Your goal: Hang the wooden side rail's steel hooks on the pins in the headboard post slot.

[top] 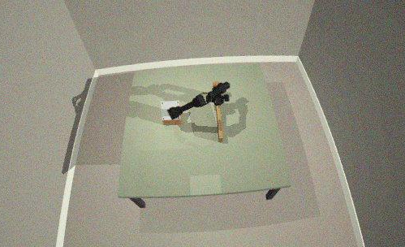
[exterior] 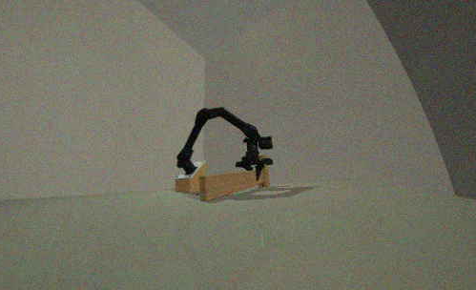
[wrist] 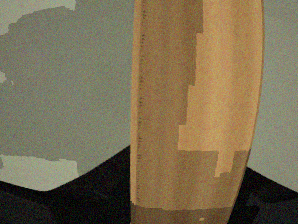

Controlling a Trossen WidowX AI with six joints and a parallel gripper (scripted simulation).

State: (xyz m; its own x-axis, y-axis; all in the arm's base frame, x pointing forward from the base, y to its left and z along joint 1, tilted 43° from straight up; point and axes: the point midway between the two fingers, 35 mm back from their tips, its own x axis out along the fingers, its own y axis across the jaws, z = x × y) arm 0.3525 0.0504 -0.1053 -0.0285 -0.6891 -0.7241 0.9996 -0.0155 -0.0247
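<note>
My gripper tip is 11 cm to the right of the wooden headboard post and 4 cm below it.
</note>
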